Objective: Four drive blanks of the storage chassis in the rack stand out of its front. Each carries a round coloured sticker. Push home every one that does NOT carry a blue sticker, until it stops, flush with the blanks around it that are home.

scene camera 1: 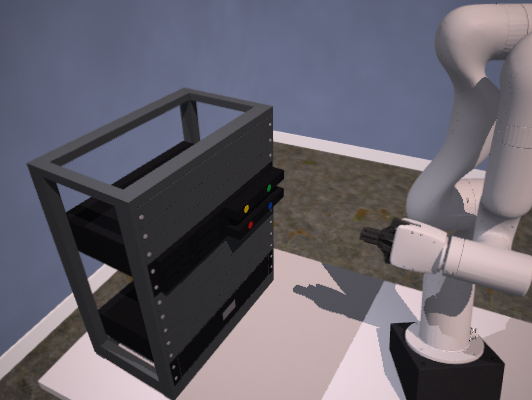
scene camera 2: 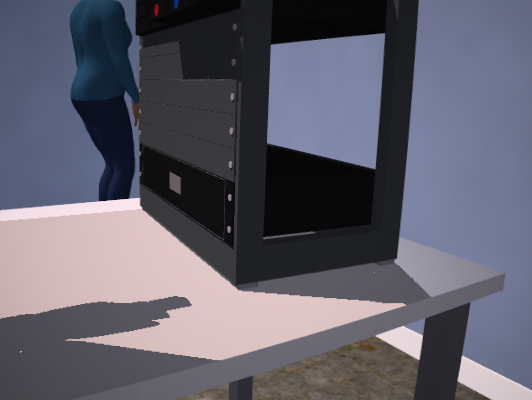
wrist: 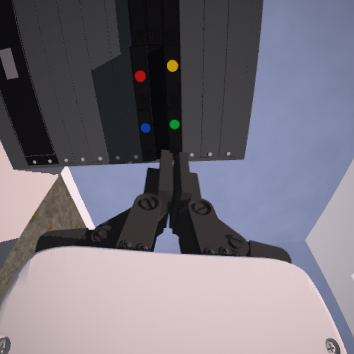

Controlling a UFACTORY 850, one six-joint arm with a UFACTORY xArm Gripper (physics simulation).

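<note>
Four black drive blanks stand out of the chassis front. The yellow-stickered blank (scene camera 1: 246, 209) (wrist: 172, 66) and the green-stickered blank (scene camera 1: 269, 188) (wrist: 174, 124) are in the upper row. The red-stickered blank (scene camera 1: 250, 225) (scene camera 2: 156, 10) (wrist: 140, 76) and the blue-stickered blank (scene camera 1: 270, 206) (scene camera 2: 176, 3) (wrist: 145, 128) are in the lower row. A recessed row lies between them. My gripper (scene camera 1: 362, 235) (wrist: 170, 168) is shut and empty, apart from the rack in scene camera 1. In the wrist view its fingertips overlap the rack's edge near the green-stickered blank.
The dark rack (scene camera 1: 127, 240) (scene camera 2: 250, 150) stands on the table (scene camera 1: 280, 320) (scene camera 2: 75, 250). Grey filler panels are above and below the chassis, and a black unit with a light label (scene camera 1: 229, 310) (scene camera 2: 175, 183) (wrist: 9, 63) sits low. A person (scene camera 2: 102, 55) stands behind the rack in scene camera 2.
</note>
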